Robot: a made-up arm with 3 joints. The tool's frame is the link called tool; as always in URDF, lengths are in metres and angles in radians. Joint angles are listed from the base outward.
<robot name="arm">
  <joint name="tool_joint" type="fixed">
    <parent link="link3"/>
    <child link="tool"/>
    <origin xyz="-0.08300 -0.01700 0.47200" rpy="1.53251 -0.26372 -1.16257"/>
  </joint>
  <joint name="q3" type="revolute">
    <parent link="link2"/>
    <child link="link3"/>
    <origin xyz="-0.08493 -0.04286 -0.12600" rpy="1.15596 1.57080 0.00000"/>
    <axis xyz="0 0 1"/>
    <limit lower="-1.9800" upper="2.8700"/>
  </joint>
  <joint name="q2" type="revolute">
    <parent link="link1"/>
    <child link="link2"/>
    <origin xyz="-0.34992 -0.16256 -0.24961" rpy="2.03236 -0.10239 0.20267"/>
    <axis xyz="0 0 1"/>
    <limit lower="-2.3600" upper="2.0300"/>
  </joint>
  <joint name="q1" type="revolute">
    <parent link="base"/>
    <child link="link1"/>
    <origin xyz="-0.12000 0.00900 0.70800" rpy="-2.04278 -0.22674 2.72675"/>
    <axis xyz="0 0 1"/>
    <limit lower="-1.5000" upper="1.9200"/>
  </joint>
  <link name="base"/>
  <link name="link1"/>
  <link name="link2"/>
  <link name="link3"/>
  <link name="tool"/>
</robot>
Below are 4 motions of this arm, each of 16 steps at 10 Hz.
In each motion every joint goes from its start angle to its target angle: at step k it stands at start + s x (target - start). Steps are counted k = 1, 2, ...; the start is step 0. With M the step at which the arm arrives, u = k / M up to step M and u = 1 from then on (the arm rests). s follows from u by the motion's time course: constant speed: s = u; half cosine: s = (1 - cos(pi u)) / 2; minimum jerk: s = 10 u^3 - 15 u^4 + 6 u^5.
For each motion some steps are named. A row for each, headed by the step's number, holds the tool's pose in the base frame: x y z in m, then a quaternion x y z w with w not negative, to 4 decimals.
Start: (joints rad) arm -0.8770 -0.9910 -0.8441
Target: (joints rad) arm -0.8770 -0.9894 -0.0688
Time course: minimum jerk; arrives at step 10
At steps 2, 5, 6, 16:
2: 0.5222 0.5479 0.4396 -0.0307 0.2070 -0.1322 0.9689
5: 0.5450 0.5333 0.4304 0.0360 0.3577 -0.1381 0.9229
6: 0.5531 0.5275 0.4240 0.0634 0.4171 -0.1394 0.8959
16: 0.5647 0.5181 0.4098 0.1100 0.5153 -0.1398 0.8384

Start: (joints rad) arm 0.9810 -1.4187 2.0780
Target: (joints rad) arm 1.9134 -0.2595 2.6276
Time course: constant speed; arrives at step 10
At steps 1, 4, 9, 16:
1: 0.3991 -0.2276 1.4396 0.7194 0.2945 -0.0685 0.6253
4: 0.3233 -0.0575 1.4981 0.6224 0.3509 -0.0628 0.6968
9: 0.2250 0.1729 1.4205 0.4831 0.4239 -0.1695 0.7471
16: 0.2125 0.2009 1.3856 0.4643 0.4329 -0.2042 0.7452

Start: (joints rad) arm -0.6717 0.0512 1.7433
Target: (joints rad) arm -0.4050 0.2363 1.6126
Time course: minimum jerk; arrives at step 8
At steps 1, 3, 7, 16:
1: 0.2718 0.6268 0.6346 0.0450 0.9428 0.2638 0.1987
3: 0.2750 0.6109 0.6504 0.0339 0.9323 0.2660 0.2428
7: 0.2729 0.5691 0.6907 -0.0027 0.8949 0.2672 0.3574
16: 0.2727 0.5682 0.6916 -0.0036 0.8939 0.2671 0.3599

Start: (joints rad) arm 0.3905 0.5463 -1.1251
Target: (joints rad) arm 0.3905 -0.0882 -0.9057
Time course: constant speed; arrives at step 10
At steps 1, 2, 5, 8, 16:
1: 0.1474 0.3945 0.8123 -0.1370 -0.4422 0.2880 0.8383
2: 0.1767 0.4023 0.8209 -0.1450 -0.4359 0.2582 0.8499
5: 0.2661 0.4138 0.8495 -0.1638 -0.4146 0.1663 0.8796
8: 0.3552 0.4069 0.8817 -0.1750 -0.3898 0.0719 0.9013
16: 0.4126 0.3921 0.9045 -0.1781 -0.3718 0.0080 0.9110

